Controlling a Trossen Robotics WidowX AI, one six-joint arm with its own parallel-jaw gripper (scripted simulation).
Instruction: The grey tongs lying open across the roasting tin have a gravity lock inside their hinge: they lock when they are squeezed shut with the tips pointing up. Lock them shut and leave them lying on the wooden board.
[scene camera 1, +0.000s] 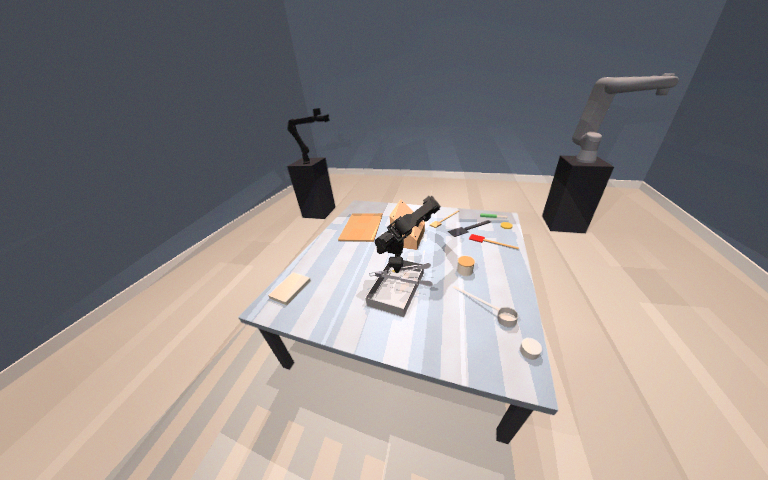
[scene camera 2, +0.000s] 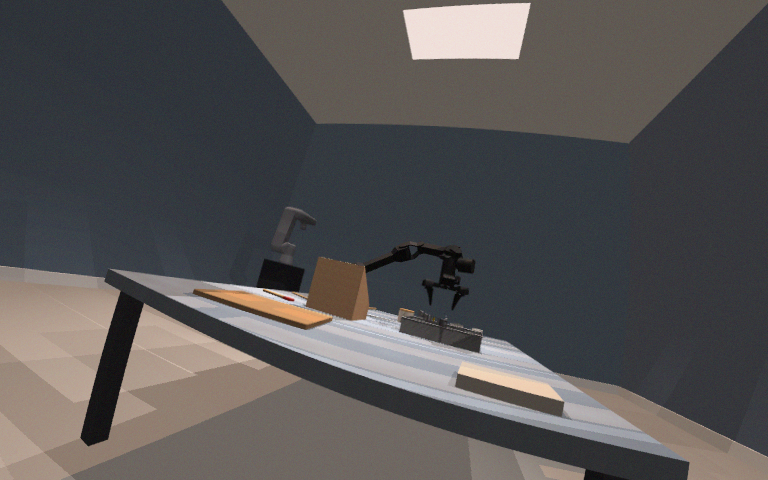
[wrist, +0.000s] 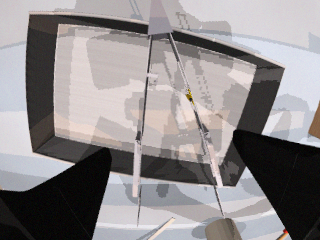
Labels:
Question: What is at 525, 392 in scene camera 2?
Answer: A pale slab.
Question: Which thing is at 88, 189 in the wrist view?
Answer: My gripper.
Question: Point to a pale slab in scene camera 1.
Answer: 288, 289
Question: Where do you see a wooden board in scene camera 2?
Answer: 291, 315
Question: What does my gripper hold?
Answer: Nothing.

